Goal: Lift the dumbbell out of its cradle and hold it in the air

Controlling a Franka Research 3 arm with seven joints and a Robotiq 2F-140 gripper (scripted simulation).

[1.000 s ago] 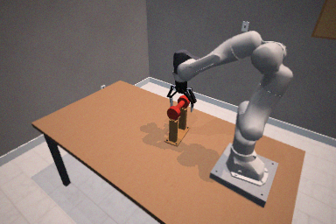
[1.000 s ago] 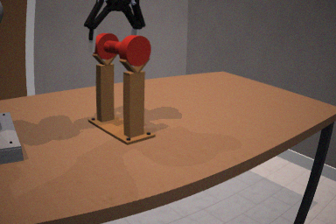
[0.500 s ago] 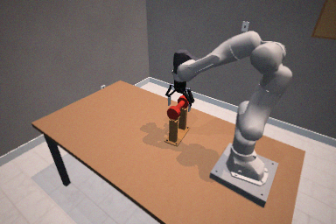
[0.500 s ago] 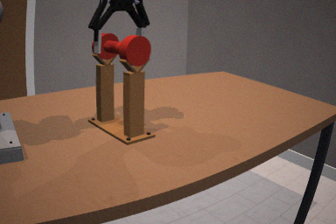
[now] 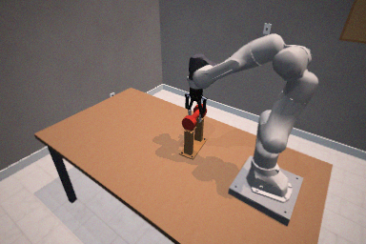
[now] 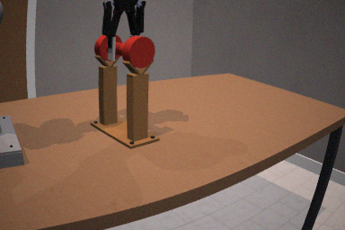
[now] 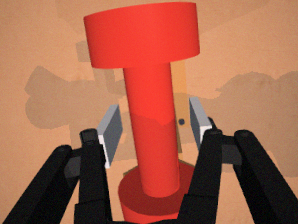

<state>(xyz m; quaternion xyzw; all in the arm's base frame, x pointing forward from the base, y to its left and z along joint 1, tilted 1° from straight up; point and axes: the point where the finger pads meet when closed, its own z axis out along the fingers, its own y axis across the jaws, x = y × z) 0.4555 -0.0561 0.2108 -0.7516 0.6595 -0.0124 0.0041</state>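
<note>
My gripper is now right at the red dumbbell. The rest, counted from my hand: cradle: 140 mm below.
</note>
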